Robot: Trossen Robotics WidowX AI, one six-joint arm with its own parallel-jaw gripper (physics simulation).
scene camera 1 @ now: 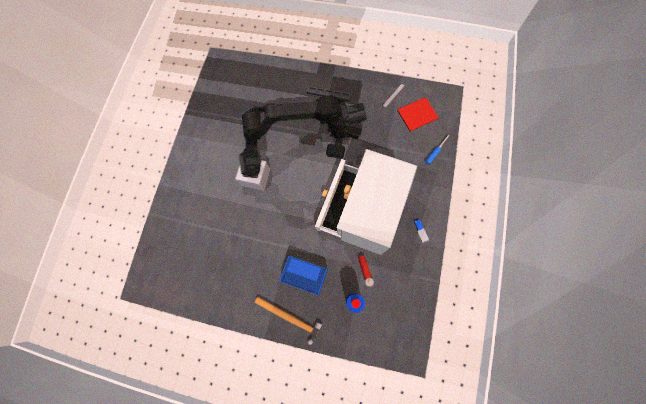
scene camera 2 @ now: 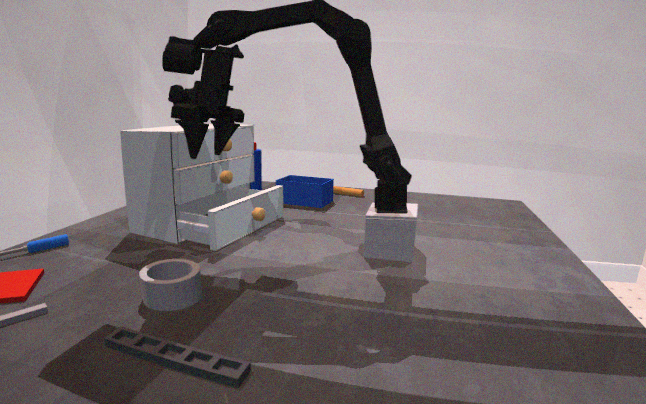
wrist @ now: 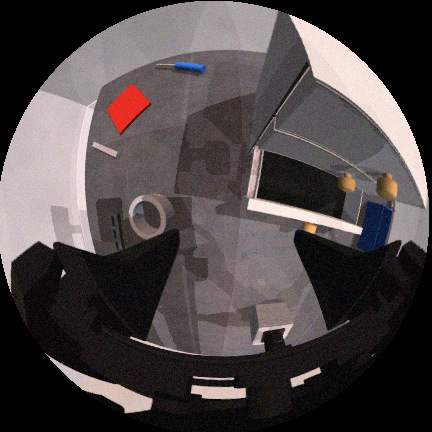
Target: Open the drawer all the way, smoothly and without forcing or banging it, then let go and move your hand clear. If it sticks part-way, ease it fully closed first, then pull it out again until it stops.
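Frame: origin at the arm's base, x ahead, y left, z up, level; metres.
Where they show: gripper, fingertip midpoint: (scene camera 1: 342, 142) (scene camera 2: 205, 156) (wrist: 239, 235); arm's base, link origin: (scene camera 1: 251, 170) (scene camera 2: 391, 209) (wrist: 272, 334).
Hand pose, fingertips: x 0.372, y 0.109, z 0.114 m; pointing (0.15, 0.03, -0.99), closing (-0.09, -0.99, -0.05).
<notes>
Things, the pixels of their top centre, and the offset from my fingertips. "pt": a spot on its surface instead.
- white cabinet, top centre: (scene camera 2: 195, 127) (scene camera 1: 374, 195) dy -0.213, dx +0.131, dz +0.047 m
- bottom drawer, surface spot: (wrist: 305, 216) pt dy -0.128, dx -0.021, dz -0.119 m
- tape ring, top centre: (scene camera 2: 169, 270) (wrist: 145, 217) dy +0.186, dx -0.012, dz -0.163 m
- dark slotted rack, surface spot: (scene camera 2: 150, 346) pt dy +0.329, dx -0.058, dz -0.208 m
- blue bin, top centre: (scene camera 2: 305, 179) (scene camera 1: 303, 275) (wrist: 382, 231) dy -0.509, dx -0.101, dz -0.136 m
- hammer, top centre: (scene camera 1: 285, 318) dy -0.683, dx -0.156, dz -0.185 m
- blue bottle, top centre: (scene camera 1: 356, 303) dy -0.587, dx +0.107, dz -0.028 m
- red pad, top centre: (wrist: 124, 105) (scene camera 1: 418, 113) dy +0.272, dx +0.324, dz -0.201 m
- screwdriver, top centre: (scene camera 2: 28, 242) (wrist: 175, 62) (scene camera 1: 439, 147) dy +0.105, dx +0.419, dz -0.186 m
The white cabinet (scene camera 1: 380, 197) (scene camera 2: 150, 185) has three drawers with round wooden knobs. The bottom drawer (scene camera 1: 331, 197) (scene camera 2: 245, 217) (wrist: 305, 216) stands pulled out from the cabinet, and its dark inside shows in the wrist view. Its knob (scene camera 1: 324, 193) (scene camera 2: 258, 214) (wrist: 309, 228) is free of the fingers. The two upper drawers are shut flush. My gripper (scene camera 2: 206, 156) (wrist: 239, 235) is open and empty, pointing down, high above the table beside the cabinet's front. It is well above the open drawer and apart from it. How far the drawer's travel goes cannot be seen.
A tape ring (scene camera 2: 170, 295) (wrist: 134, 216) and a dark slotted rack (scene camera 2: 150, 346) lie on the gripper's side. A blue bin (scene camera 1: 303, 275) (scene camera 2: 305, 191) (wrist: 375, 226), a hammer (scene camera 1: 284, 314), a blue bottle (scene camera 1: 355, 303), a red pad (scene camera 1: 418, 114) and a screwdriver (scene camera 1: 434, 154) lie around the cabinet.
</notes>
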